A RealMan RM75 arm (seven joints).
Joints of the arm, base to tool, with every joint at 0 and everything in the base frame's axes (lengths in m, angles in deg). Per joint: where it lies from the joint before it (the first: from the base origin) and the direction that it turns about. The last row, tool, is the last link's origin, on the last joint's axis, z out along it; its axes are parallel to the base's.
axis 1: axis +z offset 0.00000 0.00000 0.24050
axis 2: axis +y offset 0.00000 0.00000 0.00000
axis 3: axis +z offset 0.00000 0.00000 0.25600
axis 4: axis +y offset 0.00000 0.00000 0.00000
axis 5: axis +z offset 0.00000 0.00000 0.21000
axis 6: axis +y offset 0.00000 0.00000 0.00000
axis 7: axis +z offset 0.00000 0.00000 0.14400
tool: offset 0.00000 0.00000 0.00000
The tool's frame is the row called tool.
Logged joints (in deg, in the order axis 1, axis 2, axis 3, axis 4, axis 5, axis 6, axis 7), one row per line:
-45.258, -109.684, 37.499, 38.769, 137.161, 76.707, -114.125
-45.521, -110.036, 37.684, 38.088, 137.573, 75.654, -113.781
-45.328, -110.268, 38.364, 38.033, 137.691, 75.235, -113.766
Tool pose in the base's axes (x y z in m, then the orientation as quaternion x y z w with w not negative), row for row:
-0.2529, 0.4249, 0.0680, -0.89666, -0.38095, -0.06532, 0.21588
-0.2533, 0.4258, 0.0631, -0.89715, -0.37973, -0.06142, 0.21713
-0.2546, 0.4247, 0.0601, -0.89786, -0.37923, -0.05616, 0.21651
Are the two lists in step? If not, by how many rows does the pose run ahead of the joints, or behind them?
They are in step.
